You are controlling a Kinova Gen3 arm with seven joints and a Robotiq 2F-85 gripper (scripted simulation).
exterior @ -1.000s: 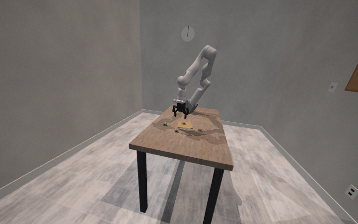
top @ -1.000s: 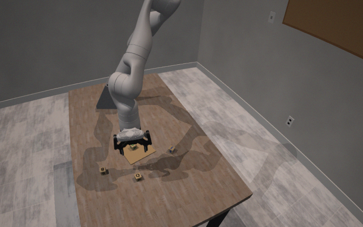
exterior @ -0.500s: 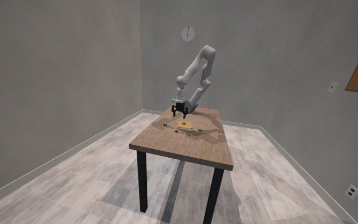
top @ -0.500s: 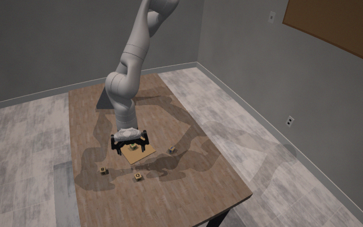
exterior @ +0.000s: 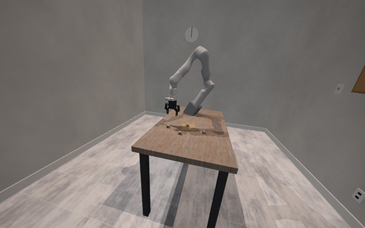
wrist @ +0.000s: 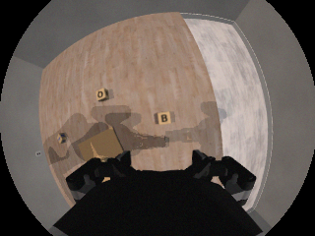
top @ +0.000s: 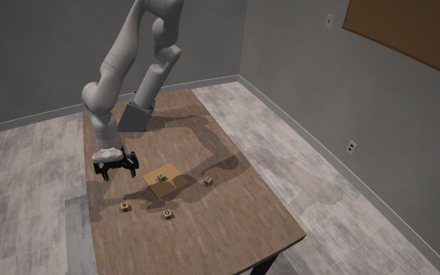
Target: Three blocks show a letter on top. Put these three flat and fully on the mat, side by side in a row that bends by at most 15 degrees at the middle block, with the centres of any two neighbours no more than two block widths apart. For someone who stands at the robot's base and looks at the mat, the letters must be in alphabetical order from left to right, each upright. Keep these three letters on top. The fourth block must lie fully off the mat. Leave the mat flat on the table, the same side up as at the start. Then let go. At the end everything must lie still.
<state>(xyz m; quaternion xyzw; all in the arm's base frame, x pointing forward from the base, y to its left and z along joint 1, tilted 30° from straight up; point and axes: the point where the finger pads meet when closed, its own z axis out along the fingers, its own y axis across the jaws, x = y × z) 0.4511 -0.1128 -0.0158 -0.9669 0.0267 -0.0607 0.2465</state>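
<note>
Now: hand 5 cm past the tan mat, 16 cm to the right of it and 12 cm above it. The rest, counted from my hand: block 12 cm ahead, 14 cm to the left, 11 cm below.
</note>
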